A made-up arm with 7 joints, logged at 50 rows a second.
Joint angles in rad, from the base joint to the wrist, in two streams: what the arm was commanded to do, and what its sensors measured. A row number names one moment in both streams.
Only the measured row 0 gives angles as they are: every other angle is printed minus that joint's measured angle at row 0.
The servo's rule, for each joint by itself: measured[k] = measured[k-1] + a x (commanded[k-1-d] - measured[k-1]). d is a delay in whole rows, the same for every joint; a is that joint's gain. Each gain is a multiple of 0.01, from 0.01 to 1. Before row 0 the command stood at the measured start. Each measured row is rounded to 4 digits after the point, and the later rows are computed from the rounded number. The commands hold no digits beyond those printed.
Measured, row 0: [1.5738, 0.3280, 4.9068, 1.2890, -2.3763, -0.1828, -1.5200]
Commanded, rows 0 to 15: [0.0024, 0.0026, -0.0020, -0.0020, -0.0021, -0.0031, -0.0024]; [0.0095, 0.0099, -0.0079, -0.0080, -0.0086, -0.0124, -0.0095]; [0.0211, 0.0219, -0.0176, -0.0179, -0.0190, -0.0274, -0.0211]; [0.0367, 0.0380, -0.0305, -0.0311, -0.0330, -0.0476, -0.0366]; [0.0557, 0.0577, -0.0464, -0.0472, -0.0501, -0.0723, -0.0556]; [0.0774, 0.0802, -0.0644, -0.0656, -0.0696, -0.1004, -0.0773]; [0.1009, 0.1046, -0.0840, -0.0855, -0.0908, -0.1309, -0.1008]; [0.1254, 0.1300, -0.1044, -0.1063, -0.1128, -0.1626, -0.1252]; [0.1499, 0.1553, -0.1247, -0.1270, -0.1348, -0.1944, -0.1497]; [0.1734, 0.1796, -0.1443, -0.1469, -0.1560, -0.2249, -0.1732]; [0.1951, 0.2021, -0.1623, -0.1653, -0.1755, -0.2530, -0.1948]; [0.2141, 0.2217, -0.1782, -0.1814, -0.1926, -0.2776, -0.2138]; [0.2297, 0.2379, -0.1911, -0.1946, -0.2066, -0.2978, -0.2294]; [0.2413, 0.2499, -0.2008, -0.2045, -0.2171, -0.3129, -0.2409]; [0.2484, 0.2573, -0.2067, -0.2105, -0.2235, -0.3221, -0.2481]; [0.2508, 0.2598, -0.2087, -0.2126, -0.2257, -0.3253, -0.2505]
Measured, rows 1 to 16: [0.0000, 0.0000, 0.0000, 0.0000, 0.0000, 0.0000, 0.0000]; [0.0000, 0.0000, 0.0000, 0.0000, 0.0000, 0.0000, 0.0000]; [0.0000, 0.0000, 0.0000, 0.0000, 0.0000, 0.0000, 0.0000]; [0.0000, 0.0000, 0.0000, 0.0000, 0.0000, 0.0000, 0.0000]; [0.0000, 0.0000, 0.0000, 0.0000, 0.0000, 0.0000, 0.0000]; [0.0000, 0.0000, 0.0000, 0.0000, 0.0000, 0.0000, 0.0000]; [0.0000, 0.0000, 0.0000, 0.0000, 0.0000, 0.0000, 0.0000]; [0.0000, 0.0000, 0.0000, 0.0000, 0.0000, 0.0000, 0.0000]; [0.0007, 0.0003, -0.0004, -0.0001, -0.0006, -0.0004, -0.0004]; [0.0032, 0.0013, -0.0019, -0.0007, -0.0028, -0.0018, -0.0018]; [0.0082, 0.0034, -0.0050, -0.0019, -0.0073, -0.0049, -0.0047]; [0.0162, 0.0069, -0.0101, -0.0039, -0.0145, -0.0100, -0.0095]; [0.0273, 0.0120, -0.0174, -0.0069, -0.0245, -0.0175, -0.0164]; [0.0413, 0.0188, -0.0268, -0.0110, -0.0371, -0.0274, -0.0255]; [0.0580, 0.0274, -0.0382, -0.0162, -0.0521, -0.0398, -0.0368]; [0.0769, 0.0377, -0.0514, -0.0225, -0.0691, -0.0545, -0.0501]
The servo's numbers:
d 8
a 0.28 0.10 0.20 0.07 0.28 0.12 0.15

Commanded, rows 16 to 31: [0.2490, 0.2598, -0.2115, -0.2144, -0.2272, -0.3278, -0.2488]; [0.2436, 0.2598, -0.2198, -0.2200, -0.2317, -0.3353, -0.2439]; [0.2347, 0.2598, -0.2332, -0.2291, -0.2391, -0.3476, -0.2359]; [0.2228, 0.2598, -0.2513, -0.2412, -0.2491, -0.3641, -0.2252]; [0.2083, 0.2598, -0.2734, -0.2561, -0.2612, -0.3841, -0.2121]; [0.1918, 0.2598, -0.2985, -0.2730, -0.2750, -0.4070, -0.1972]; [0.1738, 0.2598, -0.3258, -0.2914, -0.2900, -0.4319, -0.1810]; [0.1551, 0.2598, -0.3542, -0.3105, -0.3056, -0.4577, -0.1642]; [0.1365, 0.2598, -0.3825, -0.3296, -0.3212, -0.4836, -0.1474]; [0.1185, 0.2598, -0.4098, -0.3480, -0.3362, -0.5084, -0.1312]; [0.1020, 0.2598, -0.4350, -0.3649, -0.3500, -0.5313, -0.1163]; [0.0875, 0.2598, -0.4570, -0.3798, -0.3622, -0.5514, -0.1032]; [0.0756, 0.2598, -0.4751, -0.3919, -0.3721, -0.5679, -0.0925]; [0.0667, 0.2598, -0.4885, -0.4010, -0.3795, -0.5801, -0.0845]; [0.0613, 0.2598, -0.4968, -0.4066, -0.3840, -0.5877, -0.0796]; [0.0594, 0.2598, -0.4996, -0.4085, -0.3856, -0.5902, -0.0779]
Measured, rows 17 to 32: [0.0973, 0.0495, -0.0661, -0.0298, -0.0875, -0.0713, -0.0650]; [0.1186, 0.0625, -0.0817, -0.0380, -0.1067, -0.0897, -0.0812]; [0.1400, 0.0765, -0.0978, -0.0469, -0.1260, -0.1093, -0.0982]; [0.1607, 0.0910, -0.1139, -0.0563, -0.1446, -0.1295, -0.1155]; [0.1800, 0.1057, -0.1293, -0.0660, -0.1620, -0.1497, -0.1326]; [0.1972, 0.1201, -0.1436, -0.0757, -0.1774, -0.1693, -0.1488]; [0.2115, 0.1338, -0.1562, -0.0851, -0.1903, -0.1876, -0.1637]; [0.2225, 0.1464, -0.1667, -0.0940, -0.2002, -0.2041, -0.1767]; [0.2299, 0.1577, -0.1757, -0.1024, -0.2078, -0.2189, -0.1875]; [0.2337, 0.1679, -0.1845, -0.1106, -0.2145, -0.2329, -0.1960]; [0.2340, 0.1771, -0.1942, -0.1189, -0.2214, -0.2467, -0.2020]; [0.2309, 0.1854, -0.2056, -0.1275, -0.2292, -0.2608, -0.2055]; [0.2246, 0.1928, -0.2192, -0.1365, -0.2382, -0.2756, -0.2065]; [0.2154, 0.1995, -0.2351, -0.1461, -0.2485, -0.2914, -0.2051]; [0.2038, 0.2055, -0.2532, -0.1563, -0.2601, -0.3083, -0.2015]; [0.1902, 0.2109, -0.2734, -0.1671, -0.2728, -0.3262, -0.1959]
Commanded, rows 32 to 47: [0.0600, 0.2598, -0.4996, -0.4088, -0.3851, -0.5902, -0.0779]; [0.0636, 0.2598, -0.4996, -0.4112, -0.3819, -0.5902, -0.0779]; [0.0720, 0.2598, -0.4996, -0.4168, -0.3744, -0.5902, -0.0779]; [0.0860, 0.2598, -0.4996, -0.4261, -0.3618, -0.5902, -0.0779]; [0.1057, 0.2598, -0.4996, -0.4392, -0.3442, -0.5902, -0.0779]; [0.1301, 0.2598, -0.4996, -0.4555, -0.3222, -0.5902, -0.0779]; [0.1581, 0.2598, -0.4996, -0.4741, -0.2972, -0.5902, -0.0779]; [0.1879, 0.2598, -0.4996, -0.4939, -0.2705, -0.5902, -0.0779]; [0.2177, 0.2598, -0.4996, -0.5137, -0.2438, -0.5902, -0.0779]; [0.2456, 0.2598, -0.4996, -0.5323, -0.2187, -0.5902, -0.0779]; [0.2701, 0.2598, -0.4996, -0.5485, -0.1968, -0.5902, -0.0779]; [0.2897, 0.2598, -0.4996, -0.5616, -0.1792, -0.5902, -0.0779]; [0.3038, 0.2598, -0.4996, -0.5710, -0.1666, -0.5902, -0.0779]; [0.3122, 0.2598, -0.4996, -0.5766, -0.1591, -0.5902, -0.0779]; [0.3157, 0.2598, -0.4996, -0.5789, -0.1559, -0.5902, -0.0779]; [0.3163, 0.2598, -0.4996, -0.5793, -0.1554, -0.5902, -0.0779]
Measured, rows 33 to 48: [0.1752, 0.2158, -0.2952, -0.1785, -0.2864, -0.3451, -0.1886]; [0.1593, 0.2202, -0.3181, -0.1904, -0.3003, -0.3647, -0.1800]; [0.1433, 0.2242, -0.3415, -0.2026, -0.3142, -0.3847, -0.1704]; [0.1277, 0.2278, -0.3646, -0.2150, -0.3276, -0.4047, -0.1603]; [0.1131, 0.2310, -0.3867, -0.2274, -0.3401, -0.4243, -0.1501]; [0.1001, 0.2339, -0.4071, -0.2396, -0.3511, -0.4430, -0.1403]; [0.0892, 0.2365, -0.4250, -0.2513, -0.3603, -0.4604, -0.1312]; [0.0809, 0.2388, -0.4399, -0.2623, -0.3674, -0.4760, -0.1232]; [0.0750, 0.2409, -0.4518, -0.2726, -0.3724, -0.4897, -0.1164]; [0.0718, 0.2428, -0.4614, -0.2823, -0.3751, -0.5018, -0.1106]; [0.0719, 0.2445, -0.4690, -0.2917, -0.3749, -0.5124, -0.1057]; [0.0758, 0.2460, -0.4751, -0.3011, -0.3712, -0.5217, -0.1015]; [0.0842, 0.2474, -0.4800, -0.3108, -0.3636, -0.5299, -0.0980]; [0.0971, 0.2486, -0.4839, -0.3209, -0.3520, -0.5371, -0.0950]; [0.1142, 0.2497, -0.4870, -0.3316, -0.3367, -0.5435, -0.0924]; [0.1348, 0.2507, -0.4895, -0.3430, -0.3182, -0.5491, -0.0902]
